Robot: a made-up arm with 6 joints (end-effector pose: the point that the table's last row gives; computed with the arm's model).
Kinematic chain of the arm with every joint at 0, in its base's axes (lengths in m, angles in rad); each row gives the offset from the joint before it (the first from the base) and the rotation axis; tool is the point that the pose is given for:
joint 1: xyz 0 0 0.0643 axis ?
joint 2: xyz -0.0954 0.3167 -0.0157 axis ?
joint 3: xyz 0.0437 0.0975 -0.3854 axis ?
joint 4: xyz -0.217 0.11 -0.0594 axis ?
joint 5: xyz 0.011 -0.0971 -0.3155 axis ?
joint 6: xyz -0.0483 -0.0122 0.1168 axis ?
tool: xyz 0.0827 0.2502 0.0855
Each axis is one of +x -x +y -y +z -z.
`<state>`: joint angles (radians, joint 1 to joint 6).
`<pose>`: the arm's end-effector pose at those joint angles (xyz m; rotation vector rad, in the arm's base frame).
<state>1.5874 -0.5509 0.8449 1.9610 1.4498 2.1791</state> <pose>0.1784 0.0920 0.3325 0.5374 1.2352 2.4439</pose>
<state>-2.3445 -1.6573 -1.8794 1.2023 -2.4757 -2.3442</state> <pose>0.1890 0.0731 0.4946 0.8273 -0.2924 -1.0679</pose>
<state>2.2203 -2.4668 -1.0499 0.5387 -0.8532 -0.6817</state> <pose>-0.2135 -0.1867 0.3958 -2.6109 1.5212 -0.5169</pose>
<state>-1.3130 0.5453 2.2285 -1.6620 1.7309 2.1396</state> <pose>-1.0147 0.2975 0.5022 0.0962 0.8655 1.9277</pose>
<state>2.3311 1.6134 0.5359 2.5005 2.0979 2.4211</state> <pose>0.0024 -0.0741 0.0475 -1.4919 1.5653 1.2964</pose>
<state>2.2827 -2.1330 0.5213 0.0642 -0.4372 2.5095</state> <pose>0.3519 0.2169 0.2353 1.8196 0.9243 -0.8802</pose>
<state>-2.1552 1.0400 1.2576 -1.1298 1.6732 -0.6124</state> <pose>-0.2859 -0.5107 0.3757 -0.0540 0.9861 0.1820</pose>
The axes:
joint 1: -z
joint 2: +x
joint 3: +y
joint 4: -x
joint 5: -y
joint 6: +z

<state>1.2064 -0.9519 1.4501 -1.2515 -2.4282 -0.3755</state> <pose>0.4479 0.3991 -0.7062 -2.5746 -1.4609 0.1656</pose>
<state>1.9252 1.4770 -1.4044 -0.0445 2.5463 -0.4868</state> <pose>1.0423 -0.7363 0.2622 1.4092 0.7586 -0.1333</pose>
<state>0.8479 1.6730 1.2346 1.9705 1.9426 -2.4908</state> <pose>0.2674 -0.0300 0.0556 2.0820 -0.5609 -0.9588</pose>
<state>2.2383 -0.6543 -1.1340 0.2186 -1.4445 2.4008</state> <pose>0.0558 0.0188 -0.2764 0.6480 0.3606 -0.1505</pose>
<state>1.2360 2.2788 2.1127 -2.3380 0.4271 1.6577</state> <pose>0.0991 -0.2971 0.3357 -2.8048 0.6858 0.3787</pose>
